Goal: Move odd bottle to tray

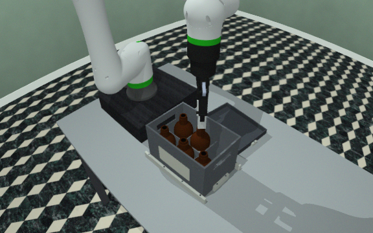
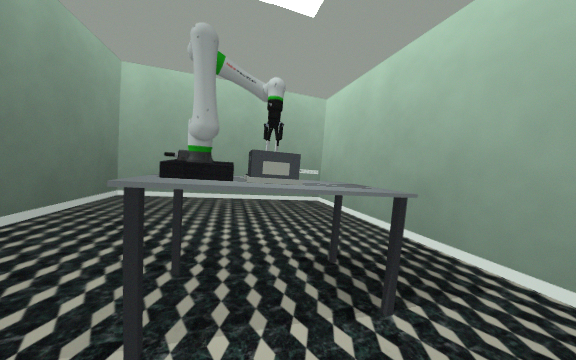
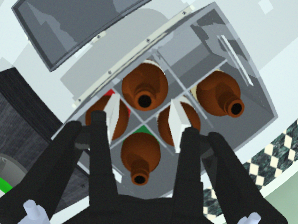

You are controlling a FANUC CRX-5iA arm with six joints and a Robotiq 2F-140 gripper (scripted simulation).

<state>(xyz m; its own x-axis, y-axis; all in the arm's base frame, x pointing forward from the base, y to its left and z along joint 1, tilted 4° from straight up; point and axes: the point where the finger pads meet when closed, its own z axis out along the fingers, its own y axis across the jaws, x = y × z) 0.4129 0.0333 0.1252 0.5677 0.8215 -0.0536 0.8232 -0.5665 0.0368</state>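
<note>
Now: the brown bottle 13 cm below my hand, 9 cm to the right of it and 2 cm ahead of it. Round my hand: glass bottle 13 cm below, 8 cm behind, 2 cm to the right; then crate 13 cm below, 4 cm to the right, 1 cm ahead; then dark grey tray 22 cm to the left, 20 cm below, 5 cm behind.
</note>
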